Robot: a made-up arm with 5 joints. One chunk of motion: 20 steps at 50 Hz.
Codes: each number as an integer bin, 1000 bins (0 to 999) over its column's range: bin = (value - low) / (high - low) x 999, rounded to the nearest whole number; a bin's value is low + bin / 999 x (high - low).
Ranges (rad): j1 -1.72..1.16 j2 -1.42..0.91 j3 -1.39..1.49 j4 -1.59..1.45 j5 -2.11..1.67
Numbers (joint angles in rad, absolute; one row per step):
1: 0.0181 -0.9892 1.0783 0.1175 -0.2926
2: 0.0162 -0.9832 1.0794 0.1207 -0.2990
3: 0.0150 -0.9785 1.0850 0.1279 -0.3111
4: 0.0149 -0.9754 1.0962 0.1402 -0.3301
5: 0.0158 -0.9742 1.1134 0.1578 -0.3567
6: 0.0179 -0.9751 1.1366 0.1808 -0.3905
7: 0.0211 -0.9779 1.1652 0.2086 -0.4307
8: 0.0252 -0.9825 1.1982 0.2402 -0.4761
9: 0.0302 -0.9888 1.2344 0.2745 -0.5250
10: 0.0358 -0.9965 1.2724 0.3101 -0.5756
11: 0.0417 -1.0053 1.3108 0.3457 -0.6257
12: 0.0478 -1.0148 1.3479 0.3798 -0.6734
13: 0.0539 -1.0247 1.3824 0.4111 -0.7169
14: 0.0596 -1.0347 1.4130 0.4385 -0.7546
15: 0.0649 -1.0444 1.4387 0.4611 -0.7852
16: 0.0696 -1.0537 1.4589 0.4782 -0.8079
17: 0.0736 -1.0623 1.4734 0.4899 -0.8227
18: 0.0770 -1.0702 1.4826 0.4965 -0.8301
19: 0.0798 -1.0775 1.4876 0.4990 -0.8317
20: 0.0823 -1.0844 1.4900 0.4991 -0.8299
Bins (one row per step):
1: 603 185 856 561 480
2: 602 187 857 562 479
3: 602 189 859 565 475
4: 602 191 862 569 470
5: 602 191 868 574 463
6: 603 191 876 582 454
7: 604 190 886 591 444
8: 605 188 898 601 432
9: 607 185 910 613 419
10: 609 182 924 624 406
11: 611 178 937 636 392
12: 613 174 950 647 380
13: 615 169 962 658 368
14: 617 165 972 667 358
15: 619 161 981 674 350
16: 621 157 988 680 344
17: 622 153 993 683 340
18: 623 150 996 686 338
19: 624 147 998 686 338
20: 625 144 999 687 338

